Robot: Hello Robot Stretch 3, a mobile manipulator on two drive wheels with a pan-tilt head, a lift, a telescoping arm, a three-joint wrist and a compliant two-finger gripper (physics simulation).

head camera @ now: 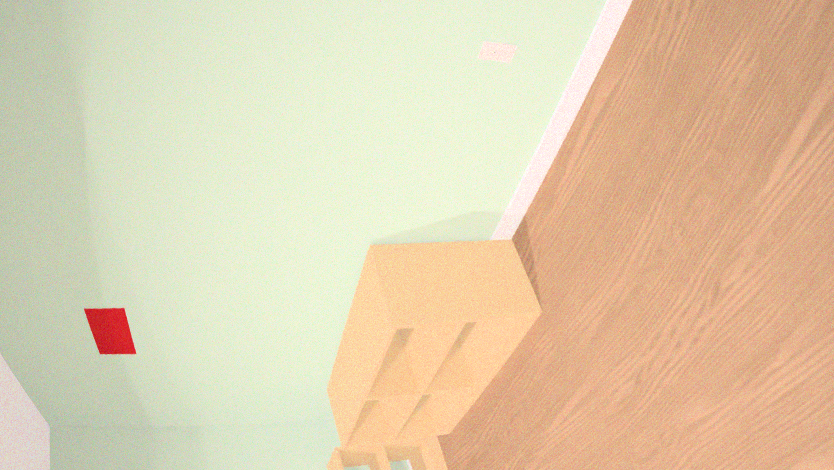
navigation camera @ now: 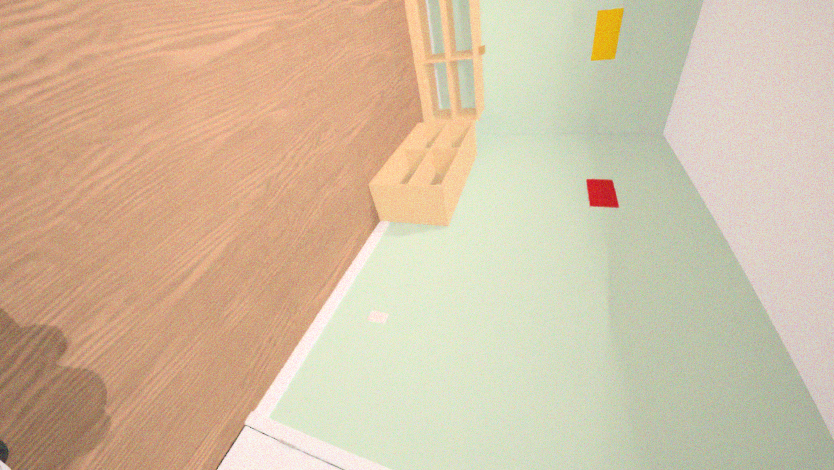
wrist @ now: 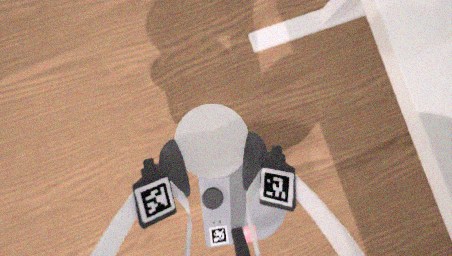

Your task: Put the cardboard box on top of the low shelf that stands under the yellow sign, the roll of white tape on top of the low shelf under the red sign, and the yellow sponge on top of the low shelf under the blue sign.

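Seen in the pictures: gripper, between the fingertips: point(wrist: 213, 155); robot's base, origin of its link: point(wrist: 213, 188).
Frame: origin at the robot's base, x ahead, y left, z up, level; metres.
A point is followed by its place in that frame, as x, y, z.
In the wrist view, my gripper point(wrist: 213, 155) @[-0.023, -0.196, 0.834] is shut on the roll of white tape point(wrist: 211, 135) @[-0.024, -0.211, 0.857], with its pads on either side, above the wood floor. The red sign point(head camera: 110, 331) @[2.680, -0.988, 1.752] point(navigation camera: 602, 193) @[2.677, -0.989, 1.755] is on the green wall, above a low wooden shelf point(head camera: 455, 280) @[2.057, -0.904, 0.318] point(navigation camera: 411, 201) @[2.049, -0.869, 0.340]. The yellow sign point(navigation camera: 607, 33) @[3.658, 0.182, 1.755] is on the adjoining wall, above another low shelf point(navigation camera: 449, 56) @[3.349, 0.122, 0.345], part of which shows at the bottom of the head view. A small brown block point(navigation camera: 482, 50) @[3.449, 0.143, 0.651], which looks like the cardboard box, sits on top of that shelf. The yellow sponge and blue sign do not show.
A white piece of furniture point(wrist: 430, 65) with a white leg point(wrist: 270, 40) stands at the right in the wrist view. A white skirting board point(head camera: 542, 157) @[1.637, -1.181, 0.056] point(navigation camera: 326, 315) @[1.138, -1.281, 0.063] runs along the wall. A small pale plate point(head camera: 497, 51) @[1.207, -1.275, 0.403] point(navigation camera: 378, 317) @[1.205, -1.273, 0.408] is on the wall. A white door edge point(navigation camera: 274, 449) @[0.417, -1.416, 0.233] shows bottom left.
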